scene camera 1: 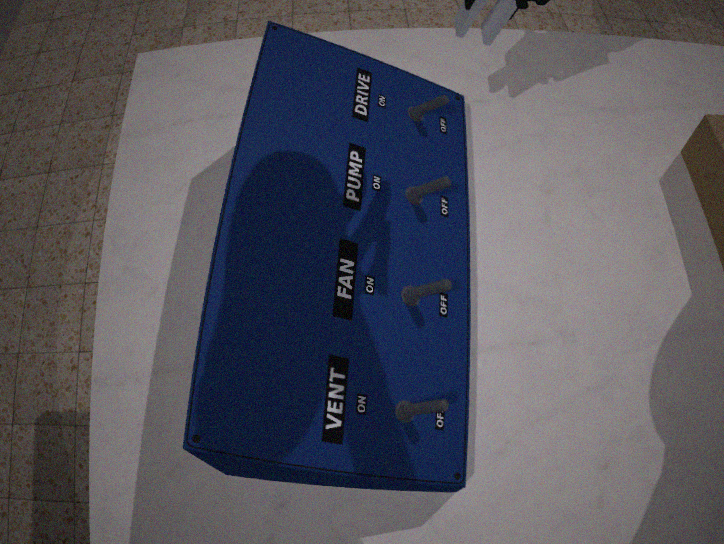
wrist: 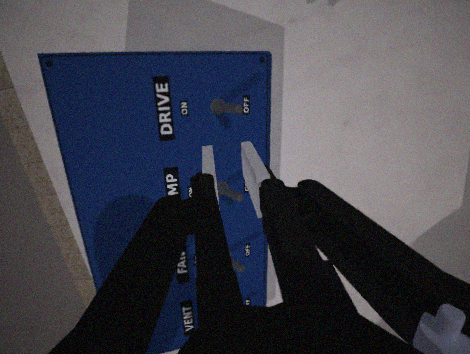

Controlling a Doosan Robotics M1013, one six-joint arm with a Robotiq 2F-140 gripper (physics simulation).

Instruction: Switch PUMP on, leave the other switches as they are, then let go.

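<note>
A blue panel has four grey toggle levers. The PUMP lever leans to its OFF label. The DRIVE lever, FAN lever and VENT lever also lean to OFF. The VENT lever is hidden behind the gripper in the wrist view. My gripper is drawn nearly together, with a narrow empty gap between its pads. It is above the panel's DRIVE end, apart from the levers; the PUMP lever appears beyond the gap in the wrist view.
The panel stands on a pale table. A tan block shows at the right edge of the scene view. Speckled tiled floor lies beyond the table's edge. Dark shadows fall across the panel and table.
</note>
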